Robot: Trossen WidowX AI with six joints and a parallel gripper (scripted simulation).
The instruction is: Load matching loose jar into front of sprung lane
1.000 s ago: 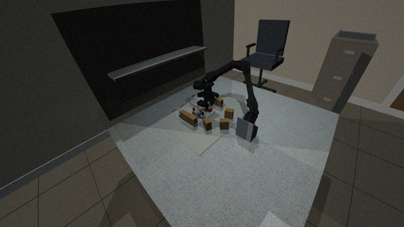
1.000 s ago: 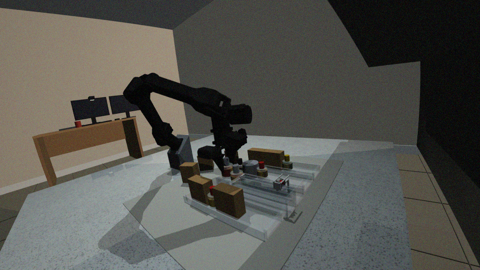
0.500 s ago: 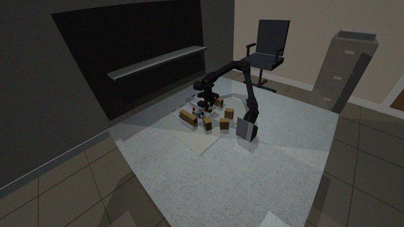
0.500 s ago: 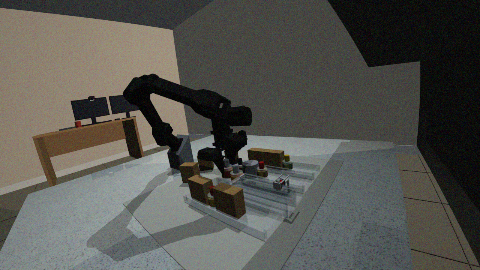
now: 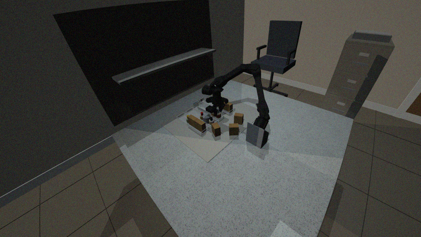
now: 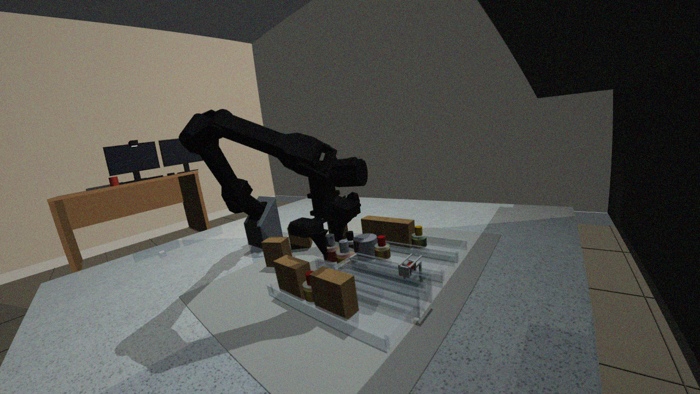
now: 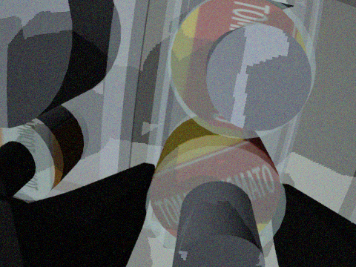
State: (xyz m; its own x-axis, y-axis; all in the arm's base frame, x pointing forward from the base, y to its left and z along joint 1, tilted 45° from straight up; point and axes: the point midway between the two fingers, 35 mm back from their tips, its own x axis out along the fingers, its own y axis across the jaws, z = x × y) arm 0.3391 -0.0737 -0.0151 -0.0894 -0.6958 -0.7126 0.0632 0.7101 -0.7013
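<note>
My gripper tip is now 8 cm to the right of the wide grey can, 5 cm short of it and 1 cm above it. The rest, counted from my gripper tip: clear-walled lane: 14 cm ahead, 4 cm to the right, 2 cm below.
</note>
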